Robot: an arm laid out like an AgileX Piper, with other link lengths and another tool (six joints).
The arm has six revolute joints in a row. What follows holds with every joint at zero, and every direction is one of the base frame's.
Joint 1 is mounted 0.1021 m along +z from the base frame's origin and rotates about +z.
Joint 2 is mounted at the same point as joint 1 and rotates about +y.
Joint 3 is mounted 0.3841 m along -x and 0.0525 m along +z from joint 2 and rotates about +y.
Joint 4 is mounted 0.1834 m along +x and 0.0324 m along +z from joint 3 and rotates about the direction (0.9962, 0, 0.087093).
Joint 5 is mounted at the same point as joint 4 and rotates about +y.
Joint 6 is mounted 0.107 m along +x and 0.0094 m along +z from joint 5 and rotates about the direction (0.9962, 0, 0.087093).
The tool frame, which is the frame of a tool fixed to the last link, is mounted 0.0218 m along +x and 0.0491 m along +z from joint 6; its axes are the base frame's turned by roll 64.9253, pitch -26.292 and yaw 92.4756 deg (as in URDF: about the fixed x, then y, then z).
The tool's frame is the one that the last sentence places.
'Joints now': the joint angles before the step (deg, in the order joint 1, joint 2, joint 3, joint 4, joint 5, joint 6). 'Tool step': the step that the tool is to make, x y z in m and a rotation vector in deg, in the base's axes. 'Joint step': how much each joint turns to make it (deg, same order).
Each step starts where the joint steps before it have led.
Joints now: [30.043 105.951 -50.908 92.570 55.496 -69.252]
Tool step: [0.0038 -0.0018 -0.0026 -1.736 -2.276 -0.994]
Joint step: [-0.003 -0.006 0.004 -0.060 -2.611 -1.499]
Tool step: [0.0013 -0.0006 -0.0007 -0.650 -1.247 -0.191]
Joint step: [-0.002 0.001 0.010 0.006 -0.997 -1.021]
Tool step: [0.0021 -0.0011 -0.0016 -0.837 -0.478 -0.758]
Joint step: [-0.001 0.008 -0.005 0.003 -1.224 -0.067]
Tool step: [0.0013 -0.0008 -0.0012 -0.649 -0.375 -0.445]
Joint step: [-0.002 0.003 -0.003 -0.111 -0.858 -0.048]
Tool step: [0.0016 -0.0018 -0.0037 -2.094 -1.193 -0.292]
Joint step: [0.011 -0.005 -0.026 -1.301 -2.043 -0.022]
